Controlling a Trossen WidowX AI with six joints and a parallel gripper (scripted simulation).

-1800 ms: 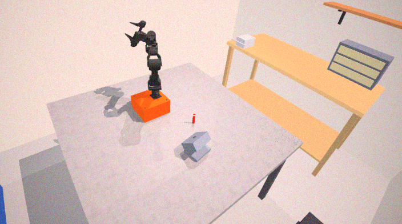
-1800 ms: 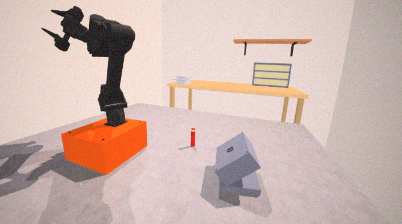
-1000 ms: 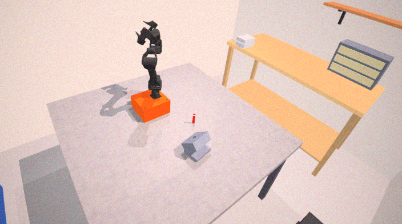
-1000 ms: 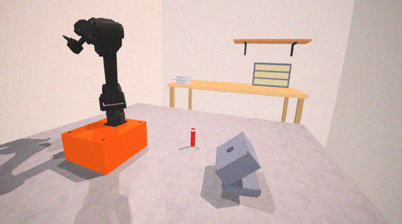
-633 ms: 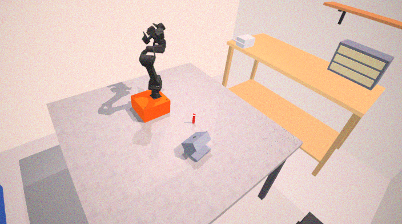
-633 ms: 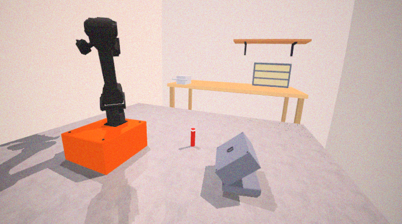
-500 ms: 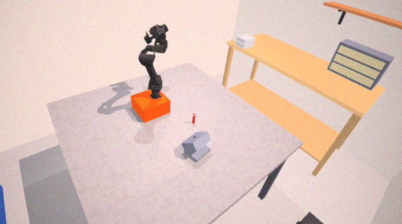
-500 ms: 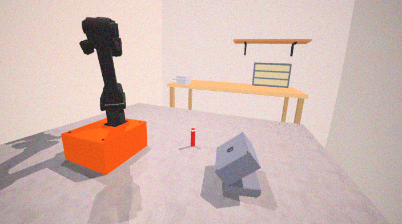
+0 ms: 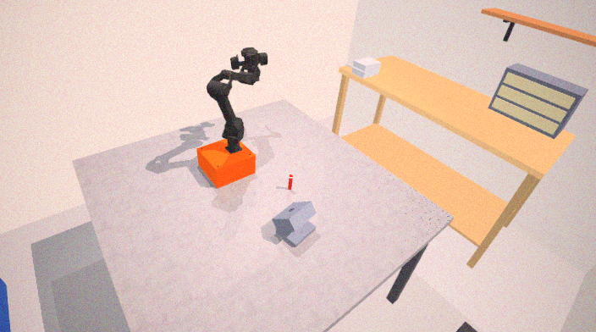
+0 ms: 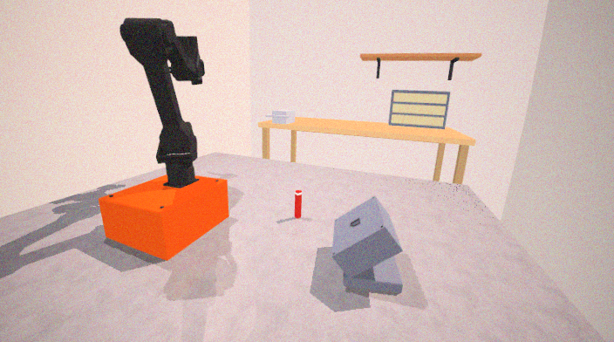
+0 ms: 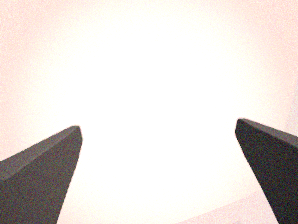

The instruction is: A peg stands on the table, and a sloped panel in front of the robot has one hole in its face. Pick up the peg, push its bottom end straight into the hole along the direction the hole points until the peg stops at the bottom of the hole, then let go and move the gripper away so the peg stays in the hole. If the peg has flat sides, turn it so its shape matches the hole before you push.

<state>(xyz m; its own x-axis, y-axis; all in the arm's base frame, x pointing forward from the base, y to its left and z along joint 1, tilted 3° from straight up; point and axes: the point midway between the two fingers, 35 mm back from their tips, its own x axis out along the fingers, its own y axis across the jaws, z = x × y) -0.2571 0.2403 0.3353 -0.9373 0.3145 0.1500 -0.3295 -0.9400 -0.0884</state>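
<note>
My gripper tip is now 590 mm short of the red peg, 380 mm above it and 120 mm to the left of it. Round my gripper tip: grey sloped panel 780 mm ahead, 360 mm below, 250 mm to the right.
</note>
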